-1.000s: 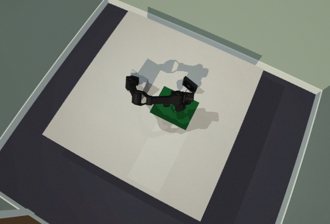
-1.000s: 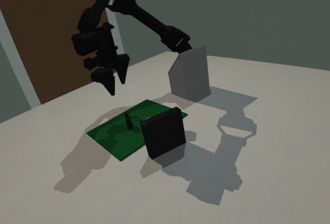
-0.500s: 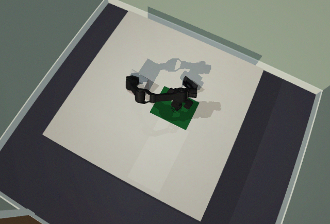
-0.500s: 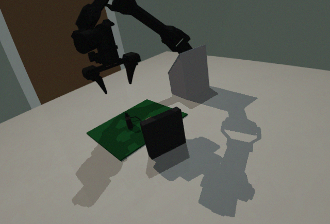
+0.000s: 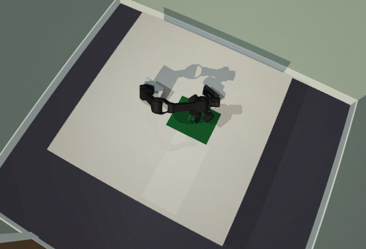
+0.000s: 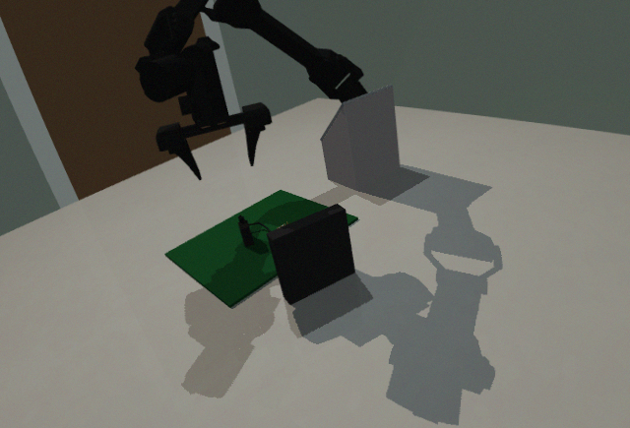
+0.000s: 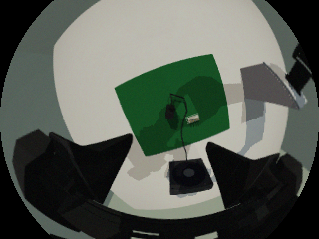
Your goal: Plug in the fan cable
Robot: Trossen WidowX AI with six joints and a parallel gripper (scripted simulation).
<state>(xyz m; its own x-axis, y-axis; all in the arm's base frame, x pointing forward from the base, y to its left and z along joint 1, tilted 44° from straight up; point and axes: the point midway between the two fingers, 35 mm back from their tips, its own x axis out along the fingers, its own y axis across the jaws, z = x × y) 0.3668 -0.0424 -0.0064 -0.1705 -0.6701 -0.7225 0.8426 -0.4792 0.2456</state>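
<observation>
Now: gripper tip 10 mm past the dark plug, 10 mm to the left of it and 140 mm above it. Round my gripper tip: green board: 30 mm behind, 170 mm below; then pale fan header: 60 mm behind, 40 mm to the left, 160 mm below; then black square fan: 10 mm ahead, 180 mm to the left, 100 mm below.
</observation>
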